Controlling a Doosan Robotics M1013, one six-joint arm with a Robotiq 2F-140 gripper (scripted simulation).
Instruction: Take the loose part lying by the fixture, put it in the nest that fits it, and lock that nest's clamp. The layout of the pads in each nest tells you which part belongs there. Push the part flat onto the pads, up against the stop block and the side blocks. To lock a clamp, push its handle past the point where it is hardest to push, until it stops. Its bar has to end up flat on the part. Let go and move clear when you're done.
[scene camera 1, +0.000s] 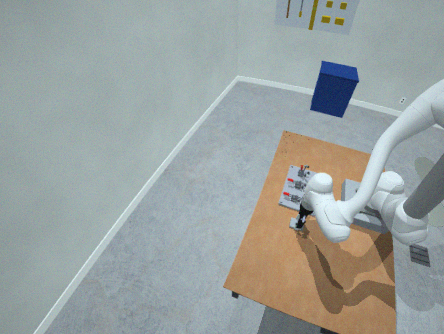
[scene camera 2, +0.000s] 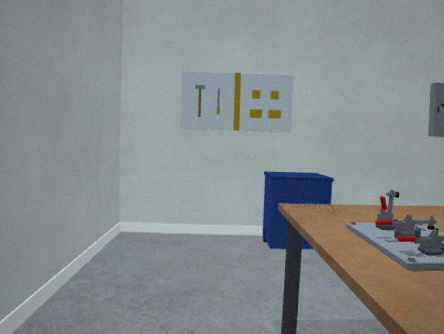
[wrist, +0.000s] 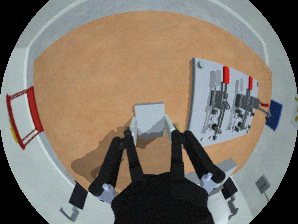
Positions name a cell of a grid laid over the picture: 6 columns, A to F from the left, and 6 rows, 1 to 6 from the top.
I see my gripper (wrist: D4), a grey part (wrist: D4) and a grey fixture plate (wrist: E3).
Scene camera 2 does not show the grey part: it is out of frame.
